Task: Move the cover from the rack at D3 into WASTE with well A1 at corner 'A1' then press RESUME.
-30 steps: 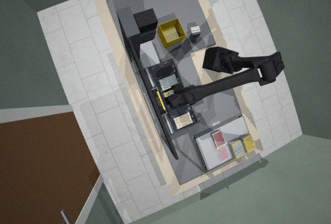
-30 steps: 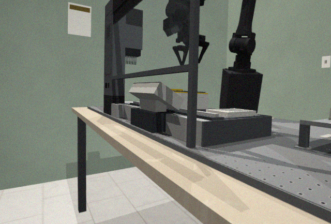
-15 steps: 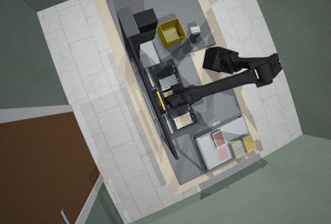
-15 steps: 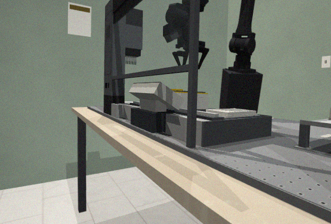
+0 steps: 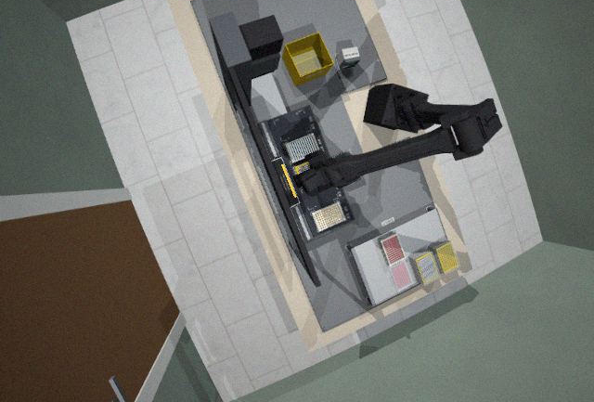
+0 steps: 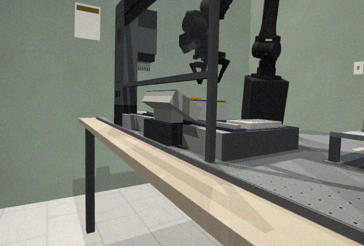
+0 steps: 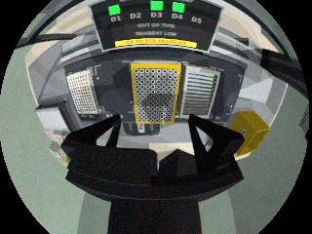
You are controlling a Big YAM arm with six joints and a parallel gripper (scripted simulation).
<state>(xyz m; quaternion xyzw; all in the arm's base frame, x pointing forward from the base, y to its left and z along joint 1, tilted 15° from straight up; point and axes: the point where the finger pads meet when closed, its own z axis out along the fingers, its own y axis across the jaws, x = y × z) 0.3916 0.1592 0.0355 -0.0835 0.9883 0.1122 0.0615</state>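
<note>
My hand is 90 mm above the yellow-framed tip rack and 10 mm to the left of it. Also, from my hand: gantry post: 280 mm to the left, 140 mm ahead, 50 mm above; cream plate: 200 mm to the left, 120 mm below, 40 mm behind; yellow waste bin: 470 mm to the right, 150 mm below, 90 mm behind.
</note>
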